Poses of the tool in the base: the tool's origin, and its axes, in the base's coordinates. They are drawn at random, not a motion.
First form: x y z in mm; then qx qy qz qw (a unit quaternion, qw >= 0).
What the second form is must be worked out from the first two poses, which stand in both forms.
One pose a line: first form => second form
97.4, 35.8, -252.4, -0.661, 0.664, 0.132, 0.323 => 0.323, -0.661, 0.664, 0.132, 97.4, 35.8, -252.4
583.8, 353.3, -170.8, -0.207, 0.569, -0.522, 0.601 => 0.601, -0.207, 0.569, -0.522, 583.8, 353.3, -170.8
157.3, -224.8, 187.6, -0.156, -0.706, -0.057, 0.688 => 0.688, -0.156, -0.706, -0.057, 157.3, -224.8, 187.6
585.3, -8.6, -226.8, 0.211, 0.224, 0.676, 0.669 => 0.669, 0.211, 0.224, 0.676, 585.3, -8.6, -226.8
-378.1, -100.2, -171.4, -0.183, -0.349, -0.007, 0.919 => 0.919, -0.183, -0.349, -0.007, -378.1, -100.2, -171.4
